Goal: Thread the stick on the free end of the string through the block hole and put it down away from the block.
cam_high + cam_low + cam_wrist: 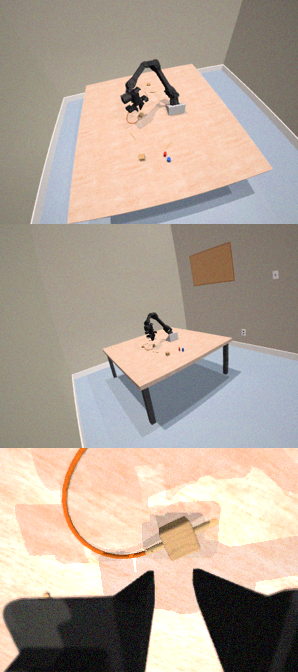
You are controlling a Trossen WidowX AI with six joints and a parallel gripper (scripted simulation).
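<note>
My gripper tip is now 70 mm above the thin wooden stick. Also, from my gripper tip: red object: 380 mm to the left, 90 mm behind, 70 mm below; then blue object: 420 mm to the left, 110 mm behind, 70 mm below.
</note>
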